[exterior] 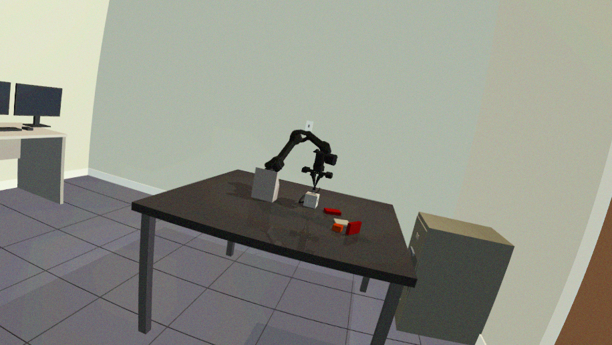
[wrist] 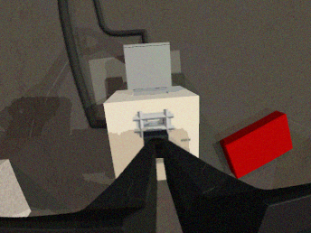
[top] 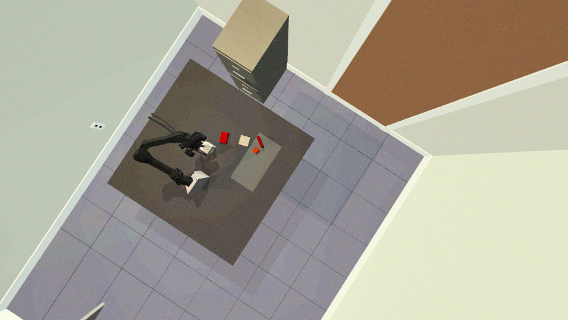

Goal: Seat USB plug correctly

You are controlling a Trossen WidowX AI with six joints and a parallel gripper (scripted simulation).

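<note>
The grey framed socket is 60 mm below my gripper tip. From my gripper tip the other things lie so: small orange block 360 mm to the right, 210 mm ahead, 110 mm below; dark USB plug 20 mm below; cream block 230 mm to the right, 220 mm ahead, 120 mm below.
</note>
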